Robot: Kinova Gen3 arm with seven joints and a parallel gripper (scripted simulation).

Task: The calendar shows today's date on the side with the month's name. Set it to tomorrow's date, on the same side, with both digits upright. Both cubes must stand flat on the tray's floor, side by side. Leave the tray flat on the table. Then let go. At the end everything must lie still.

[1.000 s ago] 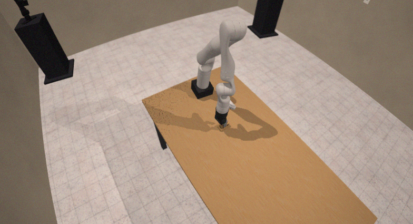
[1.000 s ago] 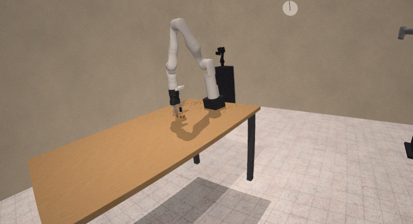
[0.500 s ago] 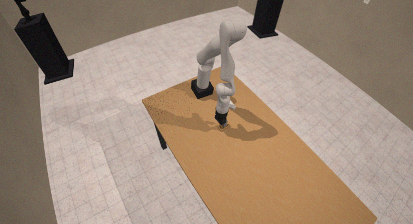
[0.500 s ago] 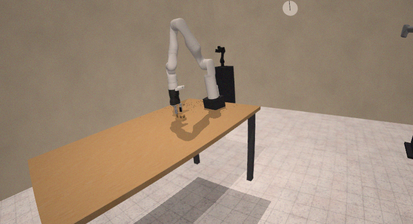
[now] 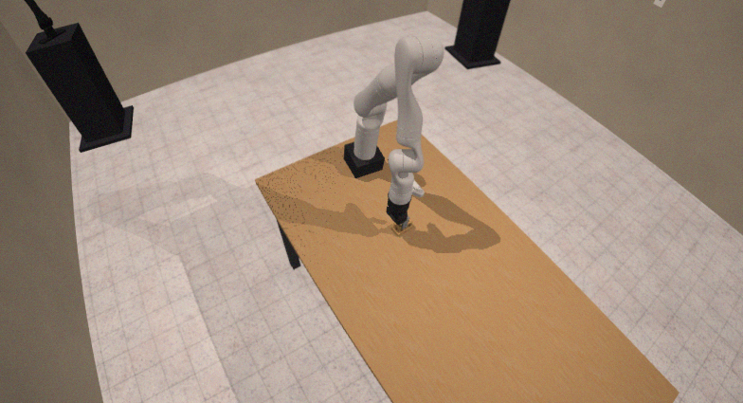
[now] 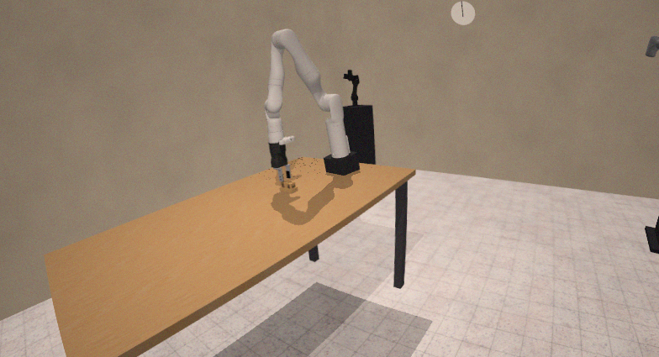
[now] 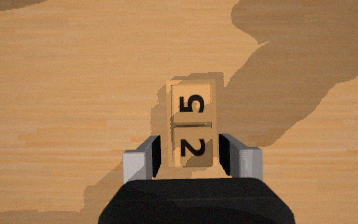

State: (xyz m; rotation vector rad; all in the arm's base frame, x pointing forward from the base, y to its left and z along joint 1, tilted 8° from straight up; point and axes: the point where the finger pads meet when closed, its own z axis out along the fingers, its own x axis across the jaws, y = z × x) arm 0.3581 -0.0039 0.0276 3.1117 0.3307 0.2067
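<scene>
My gripper is now 40 mm above the wooden date cube. Also, from my hand: wooden tray: 20 mm to the left, 60 mm below.
</scene>
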